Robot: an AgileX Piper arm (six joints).
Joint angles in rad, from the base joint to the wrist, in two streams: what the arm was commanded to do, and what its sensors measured. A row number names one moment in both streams.
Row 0, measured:
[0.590 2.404 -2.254 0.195 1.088 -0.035]
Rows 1 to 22, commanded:
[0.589 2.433 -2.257 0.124 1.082 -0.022]
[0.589 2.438 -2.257 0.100 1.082 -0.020]
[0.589 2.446 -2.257 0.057 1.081 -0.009]
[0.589 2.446 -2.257 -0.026 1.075 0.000]
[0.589 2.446 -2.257 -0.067 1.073 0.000]
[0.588 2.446 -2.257 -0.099 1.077 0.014]
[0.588 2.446 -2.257 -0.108 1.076 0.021]
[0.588 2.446 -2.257 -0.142 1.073 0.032]
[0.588 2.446 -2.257 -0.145 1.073 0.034]
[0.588 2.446 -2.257 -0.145 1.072 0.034]
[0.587 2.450 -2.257 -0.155 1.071 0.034]
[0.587 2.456 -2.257 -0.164 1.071 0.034]
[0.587 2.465 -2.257 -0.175 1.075 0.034]
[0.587 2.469 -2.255 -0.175 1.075 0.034]
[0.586 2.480 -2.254 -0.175 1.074 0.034]
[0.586 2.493 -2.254 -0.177 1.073 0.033]
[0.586 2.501 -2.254 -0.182 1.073 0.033]
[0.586 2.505 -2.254 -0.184 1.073 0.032]
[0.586 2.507 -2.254 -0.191 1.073 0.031]
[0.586 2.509 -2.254 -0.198 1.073 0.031]
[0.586 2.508 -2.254 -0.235 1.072 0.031]
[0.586 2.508 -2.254 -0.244 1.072 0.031]
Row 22, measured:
[0.590 2.503 -2.254 -0.206 1.079 0.021]
